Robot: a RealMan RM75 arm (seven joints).
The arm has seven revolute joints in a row. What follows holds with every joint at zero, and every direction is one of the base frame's. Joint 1 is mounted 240.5 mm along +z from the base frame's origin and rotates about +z. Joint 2 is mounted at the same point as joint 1 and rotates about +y. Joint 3 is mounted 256 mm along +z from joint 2 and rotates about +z. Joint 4 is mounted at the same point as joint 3 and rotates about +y. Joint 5 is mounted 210 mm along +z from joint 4 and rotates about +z. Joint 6 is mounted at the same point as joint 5 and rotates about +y. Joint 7 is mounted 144 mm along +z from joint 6 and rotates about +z. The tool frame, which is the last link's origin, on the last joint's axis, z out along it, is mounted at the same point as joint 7; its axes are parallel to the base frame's.
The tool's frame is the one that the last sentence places.
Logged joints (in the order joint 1, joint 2, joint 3, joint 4, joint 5, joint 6, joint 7), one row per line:
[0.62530 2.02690 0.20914 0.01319 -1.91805 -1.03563 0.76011]
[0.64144 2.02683 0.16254 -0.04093 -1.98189 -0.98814 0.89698]
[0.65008 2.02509 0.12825 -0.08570 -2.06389 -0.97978 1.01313]
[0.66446 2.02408 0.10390 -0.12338 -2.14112 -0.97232 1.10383]
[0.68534 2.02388 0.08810 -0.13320 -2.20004 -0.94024 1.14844]
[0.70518 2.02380 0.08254 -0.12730 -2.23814 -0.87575 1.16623]
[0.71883 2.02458 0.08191 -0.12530 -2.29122 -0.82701 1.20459]
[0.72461 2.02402 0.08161 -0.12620 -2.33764 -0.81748 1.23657]
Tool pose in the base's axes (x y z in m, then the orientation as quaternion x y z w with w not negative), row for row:
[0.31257 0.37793 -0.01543 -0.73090 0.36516 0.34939 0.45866]
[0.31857 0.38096 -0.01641 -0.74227 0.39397 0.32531 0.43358]
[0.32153 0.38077 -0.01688 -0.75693 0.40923 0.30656 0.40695]
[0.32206 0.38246 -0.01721 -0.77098 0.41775 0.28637 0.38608]
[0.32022 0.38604 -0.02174 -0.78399 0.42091 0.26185 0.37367]
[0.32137 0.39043 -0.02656 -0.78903 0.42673 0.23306 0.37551]
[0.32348 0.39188 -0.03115 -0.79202 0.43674 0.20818 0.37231]
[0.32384 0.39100 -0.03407 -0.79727 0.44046 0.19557 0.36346]
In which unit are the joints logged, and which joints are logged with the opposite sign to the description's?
The joints are logged in radians. Opposite sign: none.
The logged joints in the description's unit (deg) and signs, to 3 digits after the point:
[35.827 116.133 11.983 0.756 -109.896 -59.337 43.551]
[36.752 116.129 9.313 -2.345 -113.554 -56.616 51.393]
[37.247 116.029 7.348 -4.910 -118.252 -56.137 58.048]
[38.071 115.971 5.953 -7.069 -122.677 -55.710 63.245]
[39.267 115.960 5.048 -7.632 -126.053 -53.872 65.801]
[40.404 115.955 4.729 -7.294 -128.236 -50.177 66.820]
[41.186 116.000 4.693 -7.179 -131.277 -47.384 69.018]
[41.517 115.968 4.676 -7.231 -133.937 -46.838 70.850]

